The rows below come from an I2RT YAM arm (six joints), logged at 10 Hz.
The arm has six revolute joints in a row. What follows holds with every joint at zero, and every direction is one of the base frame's. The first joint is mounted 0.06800 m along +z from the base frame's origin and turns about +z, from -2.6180 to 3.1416 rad. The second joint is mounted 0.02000 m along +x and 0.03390 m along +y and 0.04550 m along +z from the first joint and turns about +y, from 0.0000 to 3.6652 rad. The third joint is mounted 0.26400 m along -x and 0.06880 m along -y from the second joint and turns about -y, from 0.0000 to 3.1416 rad. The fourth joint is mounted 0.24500 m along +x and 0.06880 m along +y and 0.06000 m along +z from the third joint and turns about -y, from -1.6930 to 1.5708 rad. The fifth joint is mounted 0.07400 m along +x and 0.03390 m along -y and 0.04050 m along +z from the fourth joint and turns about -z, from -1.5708 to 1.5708 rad. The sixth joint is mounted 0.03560 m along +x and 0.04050 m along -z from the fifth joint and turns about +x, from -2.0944 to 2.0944 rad. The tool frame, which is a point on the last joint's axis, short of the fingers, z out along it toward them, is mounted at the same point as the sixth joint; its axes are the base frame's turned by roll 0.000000, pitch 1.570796 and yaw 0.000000 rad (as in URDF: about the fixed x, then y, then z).
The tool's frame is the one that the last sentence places.
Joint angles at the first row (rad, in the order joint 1, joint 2, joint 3, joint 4, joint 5, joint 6):
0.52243, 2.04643, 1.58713, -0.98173, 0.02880, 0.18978
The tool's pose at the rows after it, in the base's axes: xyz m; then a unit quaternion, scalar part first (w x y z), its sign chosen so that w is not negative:
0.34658, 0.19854, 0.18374, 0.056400, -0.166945, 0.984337, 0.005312
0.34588, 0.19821, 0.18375, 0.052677, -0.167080, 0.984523, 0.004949
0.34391, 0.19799, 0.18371, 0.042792, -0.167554, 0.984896, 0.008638
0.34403, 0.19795, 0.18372, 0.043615, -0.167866, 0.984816, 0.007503
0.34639, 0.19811, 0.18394, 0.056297, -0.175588, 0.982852, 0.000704
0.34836, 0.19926, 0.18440, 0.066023, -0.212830, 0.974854, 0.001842
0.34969, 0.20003, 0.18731, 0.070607, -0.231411, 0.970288, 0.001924
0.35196, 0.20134, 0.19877, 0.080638, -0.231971, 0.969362, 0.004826
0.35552, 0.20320, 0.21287, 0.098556, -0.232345, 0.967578, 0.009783
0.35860, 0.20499, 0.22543, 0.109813, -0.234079, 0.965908, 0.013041
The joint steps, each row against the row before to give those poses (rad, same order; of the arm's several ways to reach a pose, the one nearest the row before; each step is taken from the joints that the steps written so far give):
0.00039, 0.00190, 0.00001, -0.01832, 0.00038, -0.00456
-0.00001, -0.00001, 0.00037, -0.00763, -0.00191, -0.00002
0.00077, -0.00038, -0.00002, -0.01638, -0.01373, 0.00077
0.00000, 0.00000, 0.00001, 0.00075, 0.00267, -0.00076
-0.00077, 0.00002, 0.00001, 0.01947, 0.02060, -0.01794
-0.00001, -0.00002, 0.00077, 0.01981, -0.00038, -0.07668
0.00001, -0.00038, 0.01067, -0.00152, 0.00000, -0.03852
0.00001, -0.00685, 0.03472, -0.02059, 0.00000, -0.00190
-0.00038, -0.00764, 0.04232, -0.01257, 0.00038, -0.00267
0.00000, -0.00039, 0.04733, -0.02407, -0.00038, -0.00457

